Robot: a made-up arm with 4 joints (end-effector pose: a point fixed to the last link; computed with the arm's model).
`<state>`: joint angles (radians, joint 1 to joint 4).
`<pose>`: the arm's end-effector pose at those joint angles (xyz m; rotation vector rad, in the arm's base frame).
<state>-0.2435 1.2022 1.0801 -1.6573</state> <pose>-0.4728 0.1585 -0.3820 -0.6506 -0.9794 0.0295</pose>
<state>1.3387 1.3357 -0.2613 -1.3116</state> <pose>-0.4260 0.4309 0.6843 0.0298 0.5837 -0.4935</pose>
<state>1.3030 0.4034 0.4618 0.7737</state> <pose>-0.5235 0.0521 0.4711 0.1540 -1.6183 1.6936</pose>
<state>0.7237 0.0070 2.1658 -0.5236</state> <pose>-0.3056 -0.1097 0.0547 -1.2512 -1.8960 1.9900</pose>
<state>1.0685 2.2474 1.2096 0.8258</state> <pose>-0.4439 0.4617 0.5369 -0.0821 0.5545 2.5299</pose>
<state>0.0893 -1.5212 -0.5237 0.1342</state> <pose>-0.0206 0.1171 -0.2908 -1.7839 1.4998 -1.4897</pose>
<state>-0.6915 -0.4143 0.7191 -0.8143</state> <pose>0.2480 0.0130 -0.3371 0.4576 2.4700 -1.8297</pose>
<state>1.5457 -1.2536 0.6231 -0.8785</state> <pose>-0.4549 0.2026 0.1065 1.6995 -1.3034 0.6336</pose>
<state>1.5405 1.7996 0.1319 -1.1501</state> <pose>-0.3222 0.5102 0.7129 -0.5663 0.8489 -0.0869</pose>
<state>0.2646 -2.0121 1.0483 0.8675</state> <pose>-0.0294 0.4607 -0.1461 -0.1631 1.5180 0.5959</pose>
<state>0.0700 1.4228 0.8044 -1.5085</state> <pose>-0.6348 0.2802 -0.1846 -0.5492 -0.5804 -0.0460</pose>
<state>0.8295 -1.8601 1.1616 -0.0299</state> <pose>-0.1642 0.4511 -0.0944 -0.6079 2.4779 -0.1321</pose>
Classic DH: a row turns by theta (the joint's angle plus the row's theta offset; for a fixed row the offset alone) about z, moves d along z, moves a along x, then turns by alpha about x. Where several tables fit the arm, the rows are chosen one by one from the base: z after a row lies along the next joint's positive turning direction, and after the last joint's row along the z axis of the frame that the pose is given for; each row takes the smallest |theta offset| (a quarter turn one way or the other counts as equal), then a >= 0, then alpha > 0; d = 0 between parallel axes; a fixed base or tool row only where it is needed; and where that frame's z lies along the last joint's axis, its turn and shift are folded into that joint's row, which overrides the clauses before.
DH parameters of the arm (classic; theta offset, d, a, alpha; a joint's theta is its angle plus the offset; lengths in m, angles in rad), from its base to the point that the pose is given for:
base (fixed): 0 0.16 0.03 -1.5708
joint 1: 0.0968 0.1783 -0.2388 -1.2486
joint 2: 0.286 0.2825 0.0127 -1.5852
joint 3: -0.8335 0.5741 0.0738 -0.5573
joint 4: 0.0192 -0.2724 0.0332 0.6339
tool (fixed): -2.6799 -0.0186 0 0

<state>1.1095 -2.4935 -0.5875 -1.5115</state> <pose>-0.2439 0.3831 -0.0856 -2.0198 -0.2356 -1.8096</pose>
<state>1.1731 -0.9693 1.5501 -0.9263</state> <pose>-0.2777 0.1543 -0.0742 0.5467 -2.0437 1.0953</pose>
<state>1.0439 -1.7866 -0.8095 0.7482</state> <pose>-0.2919 0.1582 -0.0614 -2.3786 1.9040 0.0625</pose>
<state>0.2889 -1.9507 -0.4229 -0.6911</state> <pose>-0.0316 0.2418 -0.2805 -1.9508 0.6522 -1.9750</pose>
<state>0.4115 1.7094 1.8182 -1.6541</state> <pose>-0.6809 0.2316 0.2040 -1.3648 0.0316 0.4572</pose>
